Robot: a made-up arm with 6 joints.
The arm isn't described. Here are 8 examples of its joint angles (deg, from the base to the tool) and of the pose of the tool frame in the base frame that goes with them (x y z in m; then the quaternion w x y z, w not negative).
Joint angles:
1: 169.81 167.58 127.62 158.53 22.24 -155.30
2: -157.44 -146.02 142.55 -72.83 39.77 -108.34
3: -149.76 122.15 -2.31 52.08 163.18 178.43
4: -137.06 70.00 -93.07 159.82 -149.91 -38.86
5: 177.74 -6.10 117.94 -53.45 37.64 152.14
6: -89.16 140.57 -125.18 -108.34 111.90 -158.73
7: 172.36 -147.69 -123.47 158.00 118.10 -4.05
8: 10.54 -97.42 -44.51 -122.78 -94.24 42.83
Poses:
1: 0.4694 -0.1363 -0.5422 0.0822 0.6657 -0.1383 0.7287
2: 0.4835 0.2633 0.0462 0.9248 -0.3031 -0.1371 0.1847
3: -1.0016 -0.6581 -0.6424 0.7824 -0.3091 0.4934 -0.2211
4: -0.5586 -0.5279 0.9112 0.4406 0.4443 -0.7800 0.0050
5: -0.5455 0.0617 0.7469 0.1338 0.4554 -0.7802 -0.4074
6: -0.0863 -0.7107 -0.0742 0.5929 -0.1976 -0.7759 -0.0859
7: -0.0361 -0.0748 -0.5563 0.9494 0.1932 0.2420 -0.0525
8: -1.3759 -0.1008 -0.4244 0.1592 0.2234 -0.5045 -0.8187
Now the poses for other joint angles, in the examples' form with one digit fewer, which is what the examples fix.
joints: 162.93 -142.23 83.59 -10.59 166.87 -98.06
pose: 0.912 -0.306 -0.365 0.473 -0.669 -0.459 0.343
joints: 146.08 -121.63 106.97 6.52 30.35 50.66
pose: 0.745 -0.548 0.344 0.196 0.115 -0.076 -0.971
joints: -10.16 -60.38 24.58 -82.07 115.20 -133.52
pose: -1.130 0.102 1.039 0.025 -0.123 0.788 -0.603
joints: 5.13 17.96 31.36 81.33 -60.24 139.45
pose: 0.799 -0.022 1.478 0.128 -0.140 0.519 -0.834
